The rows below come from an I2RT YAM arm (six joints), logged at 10 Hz.
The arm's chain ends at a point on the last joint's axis. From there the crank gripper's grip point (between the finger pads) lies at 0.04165 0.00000 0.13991 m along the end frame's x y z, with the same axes.
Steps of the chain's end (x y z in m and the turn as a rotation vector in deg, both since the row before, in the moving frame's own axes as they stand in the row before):
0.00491, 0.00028, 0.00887, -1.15, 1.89, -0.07
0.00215, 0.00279, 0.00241, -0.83, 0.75, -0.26
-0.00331, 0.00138, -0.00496, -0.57, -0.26, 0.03
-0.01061, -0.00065, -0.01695, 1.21, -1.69, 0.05
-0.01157, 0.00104, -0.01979, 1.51, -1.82, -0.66
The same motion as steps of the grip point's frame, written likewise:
0.00950, 0.00302, 0.00739, -1.15, 1.89, -0.07
0.00398, 0.00462, 0.00184, -0.83, 0.75, -0.26
-0.00395, 0.00279, -0.00478, -0.57, -0.26, 0.03
-0.01475, -0.00358, -0.01581, 1.21, -1.69, 0.05
-0.01606, -0.00312, -0.01859, 1.51, -1.82, -0.66

